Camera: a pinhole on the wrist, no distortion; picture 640 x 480 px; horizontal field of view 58.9 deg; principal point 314.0 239.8 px. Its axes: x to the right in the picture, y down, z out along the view. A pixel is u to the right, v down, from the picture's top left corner.
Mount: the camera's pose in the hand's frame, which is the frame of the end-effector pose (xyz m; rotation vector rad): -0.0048 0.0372 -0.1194 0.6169 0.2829 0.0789
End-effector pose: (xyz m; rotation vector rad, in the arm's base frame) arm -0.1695 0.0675 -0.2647 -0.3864 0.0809 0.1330
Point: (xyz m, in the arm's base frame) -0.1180 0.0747 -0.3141
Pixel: 547 432
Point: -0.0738 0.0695 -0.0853
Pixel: 296 376
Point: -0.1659 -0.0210 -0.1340
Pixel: 110 203
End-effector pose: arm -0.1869 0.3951 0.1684 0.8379 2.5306 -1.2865
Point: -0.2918 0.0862 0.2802
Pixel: 30 121
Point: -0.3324 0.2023 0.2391
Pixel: 181 124
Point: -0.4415 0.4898 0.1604
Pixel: outside the picture
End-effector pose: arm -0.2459 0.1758 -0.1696 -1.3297 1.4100 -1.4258
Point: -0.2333 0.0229 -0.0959
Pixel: 583 293
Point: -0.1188 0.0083 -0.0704
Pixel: 428 328
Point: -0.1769 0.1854 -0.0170
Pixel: 167 83
